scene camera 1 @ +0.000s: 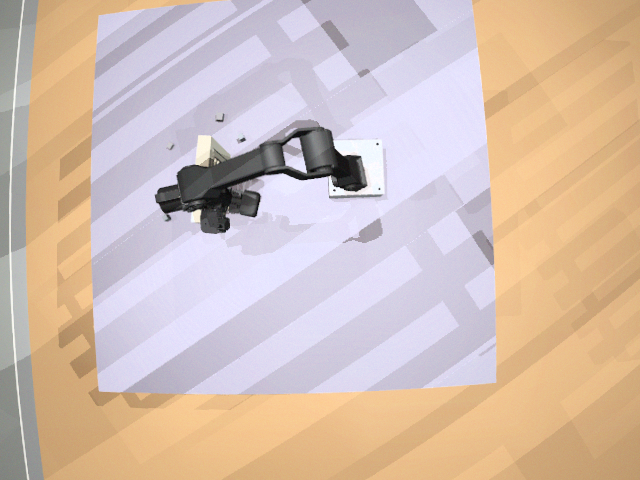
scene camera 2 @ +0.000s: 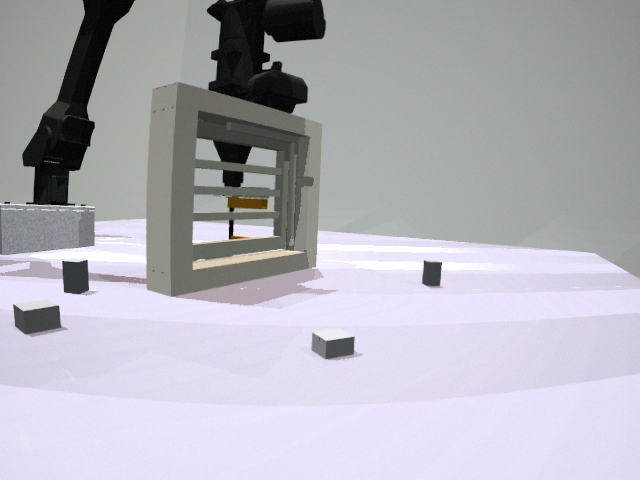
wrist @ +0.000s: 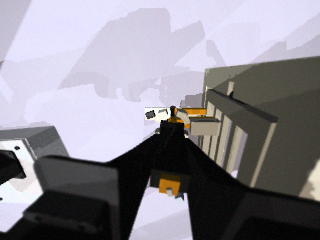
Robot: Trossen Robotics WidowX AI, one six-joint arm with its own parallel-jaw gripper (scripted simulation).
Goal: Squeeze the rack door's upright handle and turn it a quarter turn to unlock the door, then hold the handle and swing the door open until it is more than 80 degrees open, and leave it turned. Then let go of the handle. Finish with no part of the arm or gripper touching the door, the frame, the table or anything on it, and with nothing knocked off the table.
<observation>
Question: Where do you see a slatted door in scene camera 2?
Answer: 236, 245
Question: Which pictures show the gripper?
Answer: Scene camera 1, scene camera 2 and the wrist view: all of them.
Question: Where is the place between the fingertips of the gripper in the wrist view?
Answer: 171, 140
</observation>
